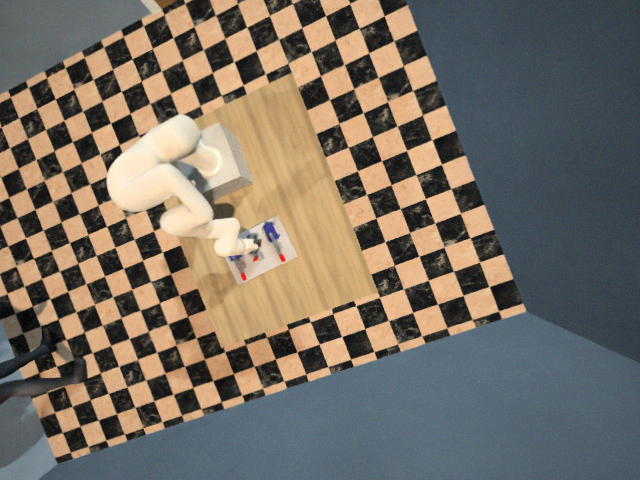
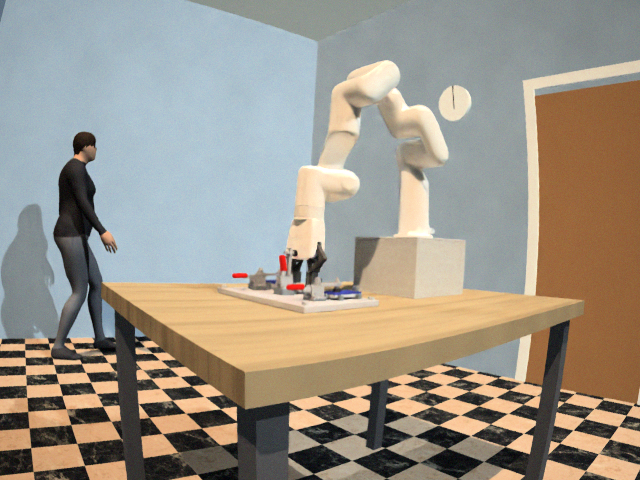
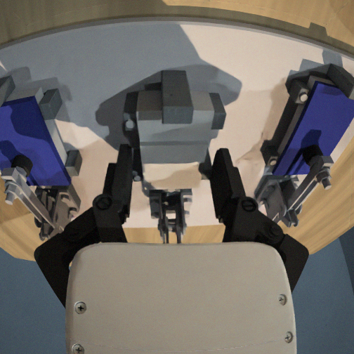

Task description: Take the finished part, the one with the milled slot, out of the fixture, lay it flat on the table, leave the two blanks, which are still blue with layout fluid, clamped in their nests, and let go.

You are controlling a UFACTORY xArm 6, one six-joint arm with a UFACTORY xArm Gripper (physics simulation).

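Frame: origin at the arm's base, x up, y ahead, z left, level; millimetres.
Where they show: arm's base at its link origin: (image 1: 209, 161) (image 2: 413, 238).
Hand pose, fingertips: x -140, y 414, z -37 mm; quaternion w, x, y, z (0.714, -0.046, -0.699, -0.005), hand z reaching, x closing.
Each offset is from my fingertips to the top centre of the thing. "pt": to the spot under its first point. Level surfaces: height alone.
The finished part (image 3: 175, 152), grey with a stepped top, sits in the middle nest of the fixture plate (image 3: 235, 132) (image 1: 266, 267) (image 2: 310, 307). A dark block overlaps its far end; the slot is not clear. Its toggle clamp (image 3: 171, 205) is swung back, red handle upright @[pt dz +4, dx +60, dy +70 mm] (image 2: 282, 263). My gripper (image 3: 172, 160) (image 1: 256, 242) (image 2: 303, 280) is open, its fingers astride the part with narrow gaps visible at both sides. A blue blank @[dz +109, dx +0, dy -25 mm] (image 3: 320, 125) (image 1: 269, 227) (image 2: 343, 294) is clamped in the right nest, another blue blank (image 3: 30, 137) (image 1: 235, 257) in the left nest.
The clamp arms of the outer nests (image 3: 306, 190) (image 3: 31, 197) stand close outside my fingers. The fixture lies on the wooden table @[dx -31 mm] (image 1: 320, 248) (image 2: 439, 320). The arm's grey pedestal (image 1: 235, 155) (image 2: 439, 266) stands behind it. A person (image 2: 77, 196) stands beyond the table.
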